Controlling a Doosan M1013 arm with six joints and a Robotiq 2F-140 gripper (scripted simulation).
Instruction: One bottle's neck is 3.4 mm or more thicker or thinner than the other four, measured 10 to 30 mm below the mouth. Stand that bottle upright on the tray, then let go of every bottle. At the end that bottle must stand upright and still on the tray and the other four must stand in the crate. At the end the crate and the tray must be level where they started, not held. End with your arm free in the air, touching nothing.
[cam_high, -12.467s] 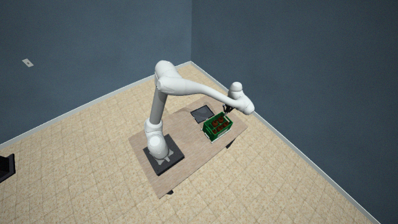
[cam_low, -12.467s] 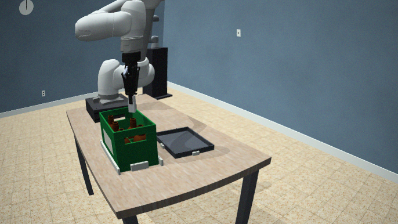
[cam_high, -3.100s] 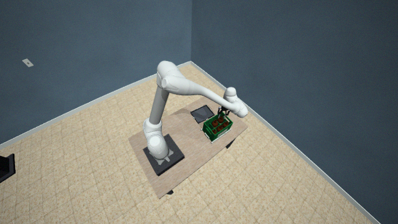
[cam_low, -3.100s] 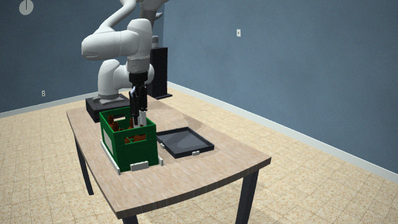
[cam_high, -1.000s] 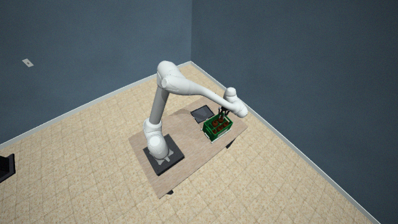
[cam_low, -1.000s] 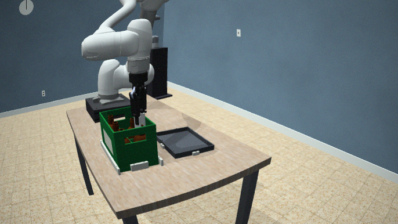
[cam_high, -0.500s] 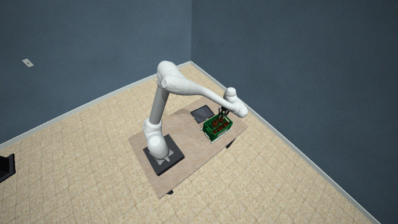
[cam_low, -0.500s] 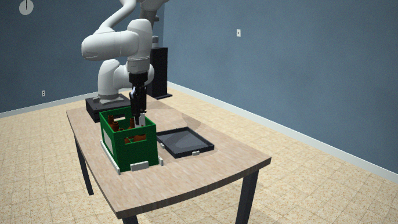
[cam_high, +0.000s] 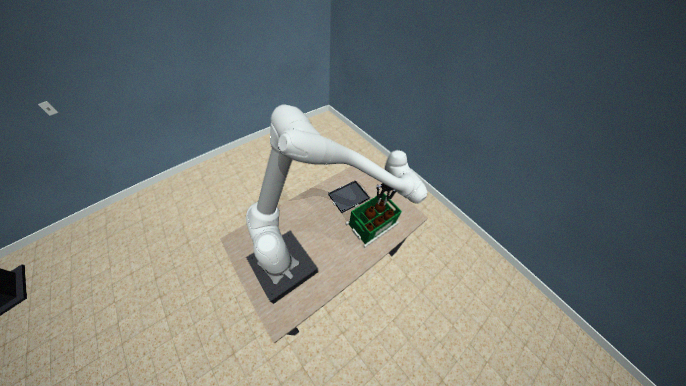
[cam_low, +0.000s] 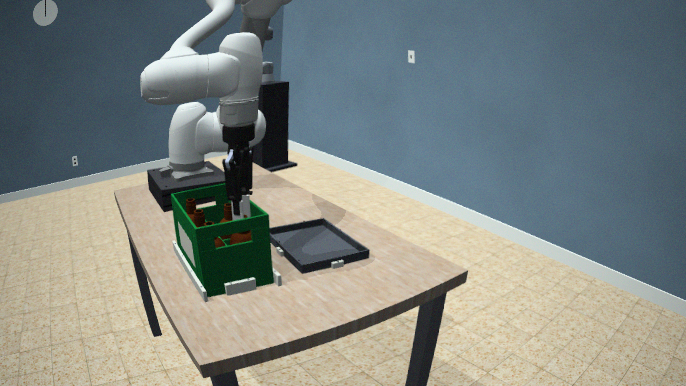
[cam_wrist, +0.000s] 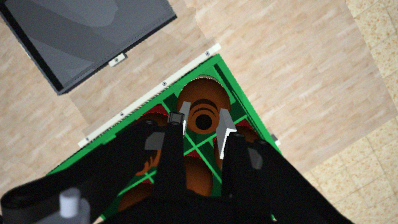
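Now: hand 9 cm above the brown bottle. From my hand the other things lie so: dark tray (4 cm behind, 25 cm to the left, 16 cm below); then green crate (9 cm behind, 3 cm to the right, 9 cm below).
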